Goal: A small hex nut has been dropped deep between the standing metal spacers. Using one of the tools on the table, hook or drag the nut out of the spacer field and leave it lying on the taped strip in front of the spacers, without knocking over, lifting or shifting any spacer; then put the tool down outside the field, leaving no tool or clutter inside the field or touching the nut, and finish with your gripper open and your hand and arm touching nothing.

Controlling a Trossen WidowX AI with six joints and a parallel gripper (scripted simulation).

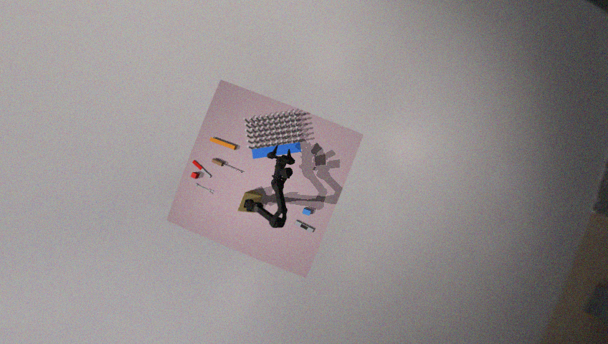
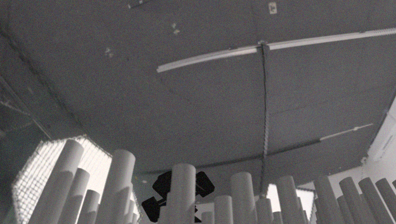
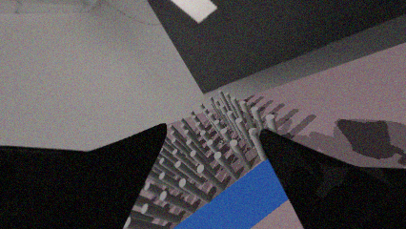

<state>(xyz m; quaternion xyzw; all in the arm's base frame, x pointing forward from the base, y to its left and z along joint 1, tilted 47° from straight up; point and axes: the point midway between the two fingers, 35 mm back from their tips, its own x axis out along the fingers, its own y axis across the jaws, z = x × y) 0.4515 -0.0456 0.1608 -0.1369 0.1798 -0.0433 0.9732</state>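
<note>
My gripper tip is 270 mm past the thin grey rod, 410 mm to the right of it and 220 mm above it. Round my gripper tip: blue taped strip 20 mm behind, 80 mm to the left, 230 mm below; then blue block 420 mm behind, 300 mm to the right, 210 mm below; then hex nut 160 mm ahead, 70 mm to the left, 230 mm below.
</note>
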